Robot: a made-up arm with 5 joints.
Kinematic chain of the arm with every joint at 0, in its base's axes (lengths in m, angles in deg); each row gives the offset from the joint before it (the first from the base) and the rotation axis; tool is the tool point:
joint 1: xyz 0 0 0.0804 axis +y
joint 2: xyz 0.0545 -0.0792 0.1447 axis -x
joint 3: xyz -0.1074 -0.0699 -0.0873 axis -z
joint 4: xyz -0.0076 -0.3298 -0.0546 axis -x
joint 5: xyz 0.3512 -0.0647 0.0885 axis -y
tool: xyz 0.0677 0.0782 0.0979
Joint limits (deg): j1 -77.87..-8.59 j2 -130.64..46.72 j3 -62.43..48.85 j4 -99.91..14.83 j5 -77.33..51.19
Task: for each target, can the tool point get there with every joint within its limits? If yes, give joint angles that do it. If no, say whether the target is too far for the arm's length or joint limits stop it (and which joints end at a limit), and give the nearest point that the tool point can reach.
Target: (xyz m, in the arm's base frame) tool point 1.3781 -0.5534 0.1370
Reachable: no: too far | nearest point 0.5777 -0.3299 0.1565 | short by 0.831 m
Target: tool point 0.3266 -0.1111 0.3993
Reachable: yes | joints -35.81 -113.73 -42.44 -4.30 16.69
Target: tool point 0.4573 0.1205 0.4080
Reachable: yes | joints -52.23 -104.98 -28.94 -85.86 14.81
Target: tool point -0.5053 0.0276 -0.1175
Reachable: no: joint limits stop it (at a limit: joint 1, joint 3, joint 5) | nearest point -0.1501 0.1546 -0.3825 | short by 0.461 m
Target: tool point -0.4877 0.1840 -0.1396
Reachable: no: joint limits stop it (at a limit: joint 1, joint 3, joint 5) | nearest point -0.1834 0.3536 -0.2822 | short by 0.376 m
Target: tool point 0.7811 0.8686 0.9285
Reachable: no: too far | nearest point 0.3392 0.3289 0.4487 | short by 0.847 m
